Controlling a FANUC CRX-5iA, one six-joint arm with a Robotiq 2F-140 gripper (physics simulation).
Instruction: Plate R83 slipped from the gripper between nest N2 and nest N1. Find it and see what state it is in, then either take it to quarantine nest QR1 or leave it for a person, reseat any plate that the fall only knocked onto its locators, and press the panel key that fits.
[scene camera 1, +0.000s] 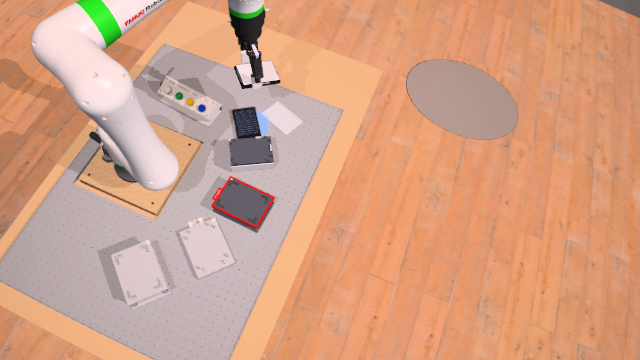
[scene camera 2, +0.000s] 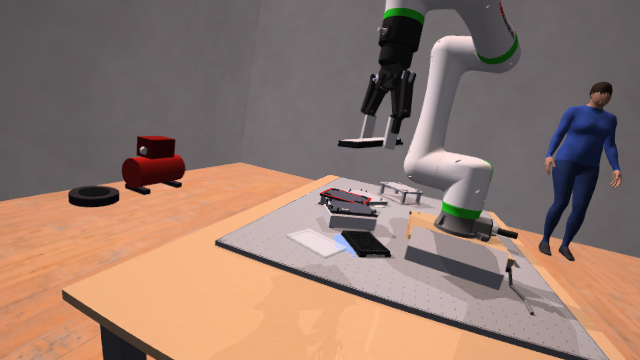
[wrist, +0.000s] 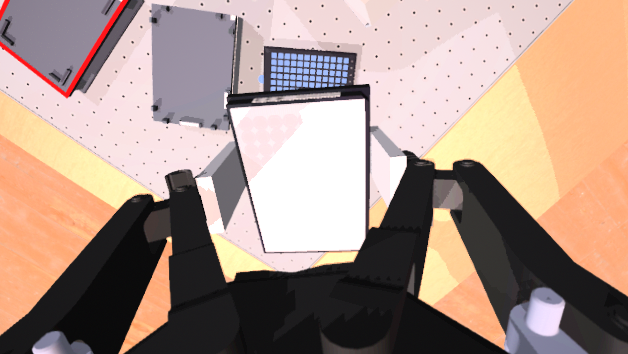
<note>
The gripper (scene camera 2: 375, 145) carries a lidded well plate (wrist: 305, 153); nothing else touches it. Further things: a clear lid (scene camera 2: 313, 241), a button box (scene camera 2: 484, 265) and a station N2 (scene camera 1: 207, 249).
The clear lid is seen too in scene camera 1 (scene camera 1: 283, 119). The gripper also shows in scene camera 1 (scene camera 1: 251, 76) and in the wrist view (wrist: 305, 154). The button box also shows in scene camera 1 (scene camera 1: 176, 94). The wrist view does not show the clear lid, which is hidden by the lidded well plate.
</note>
